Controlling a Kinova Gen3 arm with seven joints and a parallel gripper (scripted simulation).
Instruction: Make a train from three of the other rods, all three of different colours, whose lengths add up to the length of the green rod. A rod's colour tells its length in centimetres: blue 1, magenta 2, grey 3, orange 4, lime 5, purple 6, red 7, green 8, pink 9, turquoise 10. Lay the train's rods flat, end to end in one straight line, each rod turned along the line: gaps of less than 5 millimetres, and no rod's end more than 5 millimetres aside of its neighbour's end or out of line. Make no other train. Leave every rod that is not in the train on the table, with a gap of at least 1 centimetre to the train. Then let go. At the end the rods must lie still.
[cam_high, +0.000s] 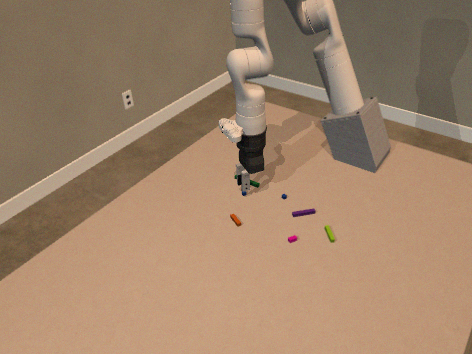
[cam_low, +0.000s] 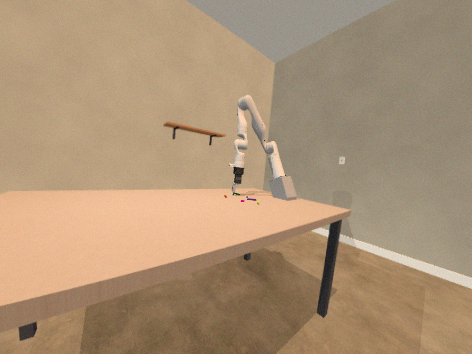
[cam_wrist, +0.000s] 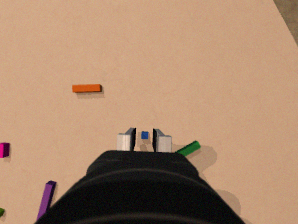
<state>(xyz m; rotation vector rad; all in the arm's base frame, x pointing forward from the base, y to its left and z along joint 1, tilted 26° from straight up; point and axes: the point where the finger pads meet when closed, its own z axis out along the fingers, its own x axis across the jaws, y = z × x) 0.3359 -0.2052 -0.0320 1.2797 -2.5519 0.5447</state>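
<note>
Right now the green rod is 5 cm behind my hand, 2 cm to the right of it and 4 cm below it. Also, from my hand: orange rod (10 cm ahead, 3 cm to the left, 4 cm below); then magenta rod (10 cm ahead, 19 cm to the left, 4 cm below); then purple rod (18 cm to the left, 4 cm below).
</note>
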